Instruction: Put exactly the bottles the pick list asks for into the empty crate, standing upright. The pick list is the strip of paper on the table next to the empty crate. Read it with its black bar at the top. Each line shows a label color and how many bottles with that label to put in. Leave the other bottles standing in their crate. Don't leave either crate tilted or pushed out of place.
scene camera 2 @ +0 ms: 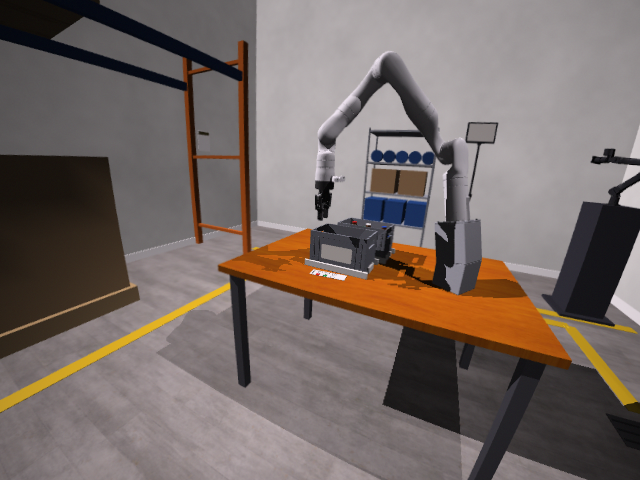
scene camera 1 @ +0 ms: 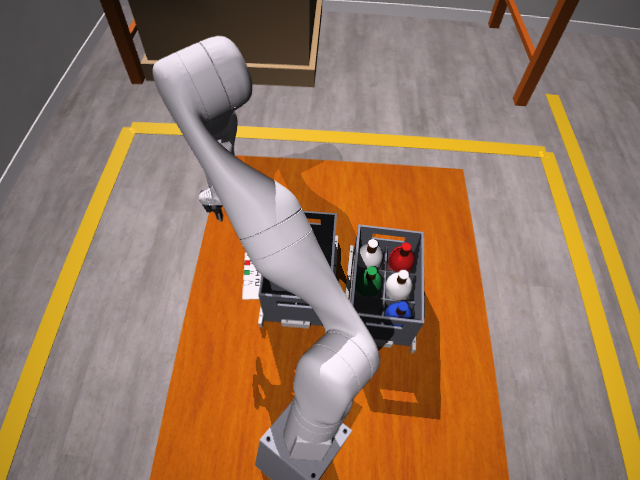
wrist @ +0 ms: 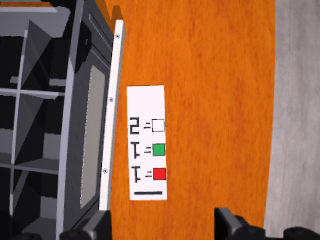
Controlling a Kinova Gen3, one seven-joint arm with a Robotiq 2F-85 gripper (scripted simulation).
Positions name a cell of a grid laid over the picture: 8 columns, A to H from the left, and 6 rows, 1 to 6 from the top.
Labels:
A grey crate shows in scene camera 2 (E4), in scene camera 1 (D4) and in the wrist view (B3).

